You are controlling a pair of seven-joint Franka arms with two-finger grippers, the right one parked.
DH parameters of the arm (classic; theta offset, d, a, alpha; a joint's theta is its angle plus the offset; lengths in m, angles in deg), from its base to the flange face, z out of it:
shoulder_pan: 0 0.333 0 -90
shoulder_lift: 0 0 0 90
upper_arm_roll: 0 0.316 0.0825 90
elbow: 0 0 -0.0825 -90
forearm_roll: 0 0.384 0 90
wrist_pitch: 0 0 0.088 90
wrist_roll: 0 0.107 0 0
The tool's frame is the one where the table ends.
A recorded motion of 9 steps. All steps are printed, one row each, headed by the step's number.
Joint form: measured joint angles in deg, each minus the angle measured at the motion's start. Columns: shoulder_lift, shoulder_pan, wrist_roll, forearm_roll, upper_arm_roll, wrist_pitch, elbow.
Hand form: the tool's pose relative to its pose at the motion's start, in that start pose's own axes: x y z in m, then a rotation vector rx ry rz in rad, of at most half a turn. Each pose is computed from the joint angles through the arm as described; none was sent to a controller.
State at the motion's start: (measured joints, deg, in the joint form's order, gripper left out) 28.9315 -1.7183 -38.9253 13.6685 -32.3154 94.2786 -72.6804
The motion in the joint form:
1: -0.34 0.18 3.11 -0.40 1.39 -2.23 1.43
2: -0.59 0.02 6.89 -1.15 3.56 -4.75 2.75
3: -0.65 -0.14 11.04 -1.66 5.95 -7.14 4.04
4: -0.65 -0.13 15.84 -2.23 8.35 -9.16 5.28
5: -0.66 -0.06 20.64 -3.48 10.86 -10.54 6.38
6: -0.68 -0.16 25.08 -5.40 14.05 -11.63 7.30
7: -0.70 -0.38 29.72 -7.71 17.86 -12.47 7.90
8: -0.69 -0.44 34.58 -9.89 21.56 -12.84 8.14
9: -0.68 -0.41 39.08 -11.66 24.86 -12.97 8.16
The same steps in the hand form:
1: 0.0061 -0.0161 -0.0091 0.0129 -0.0088 0.0229
2: 0.0126 -0.0343 -0.0146 0.0292 -0.0288 0.0515
3: 0.0202 -0.0544 -0.0180 0.0475 -0.0496 0.0836
4: 0.0284 -0.0759 -0.0214 0.0592 -0.0687 0.1243
5: 0.0364 -0.0969 -0.0248 0.0550 -0.0851 0.1637
6: 0.0448 -0.1199 -0.0270 0.0423 -0.1020 0.1909
7: 0.0534 -0.1456 -0.0270 0.0255 -0.1193 0.2155
8: 0.0618 -0.1721 -0.0254 0.0072 -0.1312 0.2438
9: 0.0688 -0.1970 -0.0234 -0.0077 -0.1382 0.2704

